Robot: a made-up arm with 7 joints.
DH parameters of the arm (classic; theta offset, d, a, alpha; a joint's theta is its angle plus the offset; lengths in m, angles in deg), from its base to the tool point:
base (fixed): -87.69 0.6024 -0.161 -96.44
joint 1: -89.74 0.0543 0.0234 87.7
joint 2: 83.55 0.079 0.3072 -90
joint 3: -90 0.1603 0.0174 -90
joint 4: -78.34 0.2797 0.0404 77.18
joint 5: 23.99 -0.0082 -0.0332 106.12
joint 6: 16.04 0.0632 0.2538 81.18
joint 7: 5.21 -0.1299 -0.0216 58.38
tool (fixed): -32.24 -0.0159 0 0
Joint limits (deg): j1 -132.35..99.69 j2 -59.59..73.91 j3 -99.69..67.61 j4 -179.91..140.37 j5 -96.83..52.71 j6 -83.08..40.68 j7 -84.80..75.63
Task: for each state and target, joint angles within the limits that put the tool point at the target. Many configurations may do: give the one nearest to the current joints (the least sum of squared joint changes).
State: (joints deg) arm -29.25 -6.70 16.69 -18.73 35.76 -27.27 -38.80
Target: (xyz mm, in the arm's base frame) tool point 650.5 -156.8 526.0
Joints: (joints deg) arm -31.74 -9.25 32.79 -30.21 22.27 -9.77 -37.08
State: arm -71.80 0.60 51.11 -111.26 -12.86 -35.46 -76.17
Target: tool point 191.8 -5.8 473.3
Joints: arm -32.77 4.30 67.61 -93.29 -55.47 -51.34 -76.04
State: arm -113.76 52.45 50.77 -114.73 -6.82 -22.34 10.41
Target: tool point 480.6 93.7 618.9
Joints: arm -99.21 33.12 37.74 -137.92 -40.84 -5.05 5.50
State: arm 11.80 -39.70 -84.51 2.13 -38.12 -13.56 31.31
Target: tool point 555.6 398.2 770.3
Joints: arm 3.16 -59.59 -99.08 1.20 -50.25 -13.34 30.58
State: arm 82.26 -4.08 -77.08 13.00 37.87 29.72 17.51
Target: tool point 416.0 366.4 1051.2
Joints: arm 99.69 -17.09 -99.69 40.16 41.53 0.77 18.66
